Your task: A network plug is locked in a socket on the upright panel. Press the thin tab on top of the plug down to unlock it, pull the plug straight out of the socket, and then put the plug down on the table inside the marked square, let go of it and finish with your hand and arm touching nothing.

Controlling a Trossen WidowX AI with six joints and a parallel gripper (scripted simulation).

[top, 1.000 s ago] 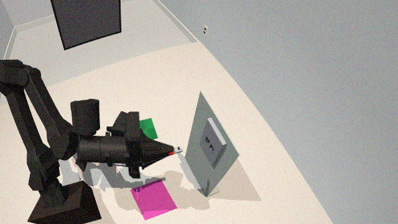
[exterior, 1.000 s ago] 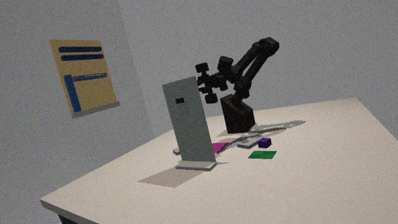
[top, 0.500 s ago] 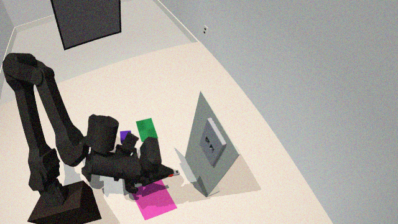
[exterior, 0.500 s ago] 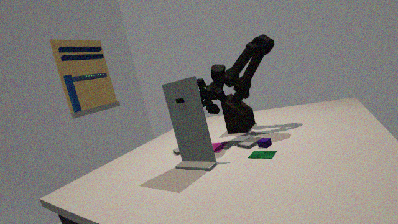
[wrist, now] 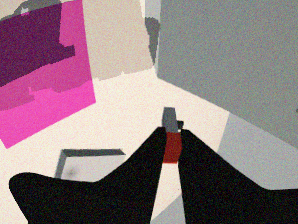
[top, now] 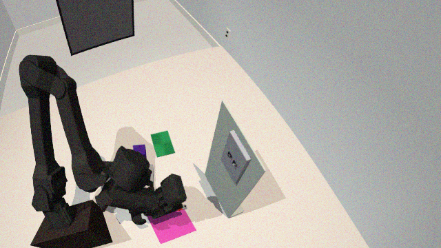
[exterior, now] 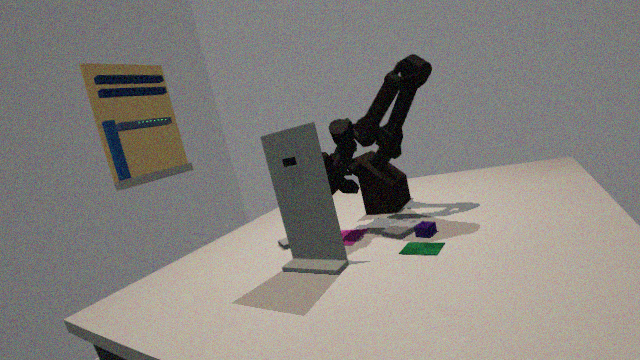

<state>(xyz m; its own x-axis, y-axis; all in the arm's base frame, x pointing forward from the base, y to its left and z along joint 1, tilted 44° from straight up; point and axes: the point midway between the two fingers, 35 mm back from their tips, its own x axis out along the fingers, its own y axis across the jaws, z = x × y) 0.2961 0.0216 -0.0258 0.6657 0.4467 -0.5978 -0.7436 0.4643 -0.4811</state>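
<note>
The magenta square is 4 cm behind my gripper tip and 13 cm below it. Also, from my gripper tip: green board (2 cm ahead, 27 cm to the left, 13 cm below); then network plug (right at my gripper tip); then grey socket panel (14 cm ahead, 4 cm to the left, 3 cm above).
</note>
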